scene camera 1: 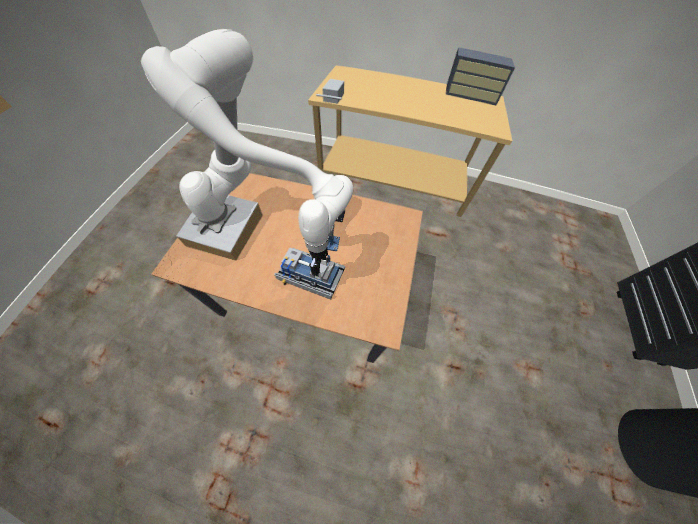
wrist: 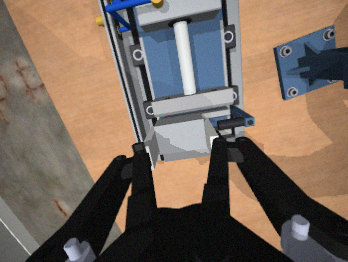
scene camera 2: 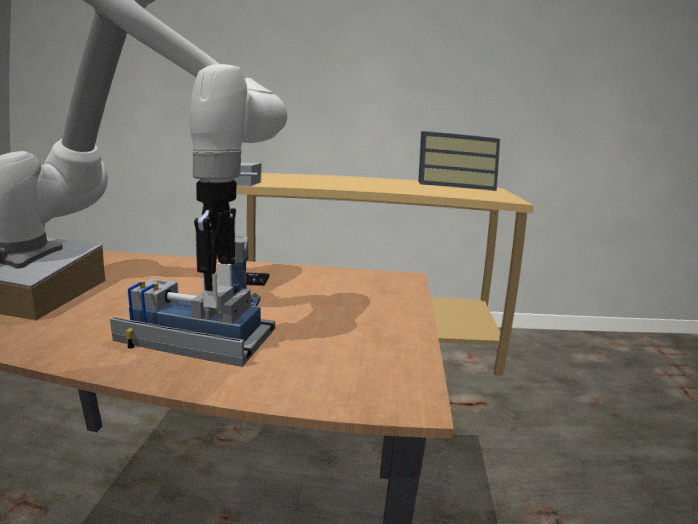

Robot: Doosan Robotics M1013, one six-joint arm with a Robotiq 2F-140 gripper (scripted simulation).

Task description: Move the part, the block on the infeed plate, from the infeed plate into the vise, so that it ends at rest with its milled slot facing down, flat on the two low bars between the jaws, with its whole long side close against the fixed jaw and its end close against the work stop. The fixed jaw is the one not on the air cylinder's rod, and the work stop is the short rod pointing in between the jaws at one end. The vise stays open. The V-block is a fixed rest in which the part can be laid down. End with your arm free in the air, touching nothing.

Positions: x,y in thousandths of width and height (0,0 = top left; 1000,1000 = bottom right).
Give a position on a grey rail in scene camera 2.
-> At 283,652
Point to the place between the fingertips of the gripper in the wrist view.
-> At 519,502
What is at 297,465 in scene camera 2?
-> The gripper.
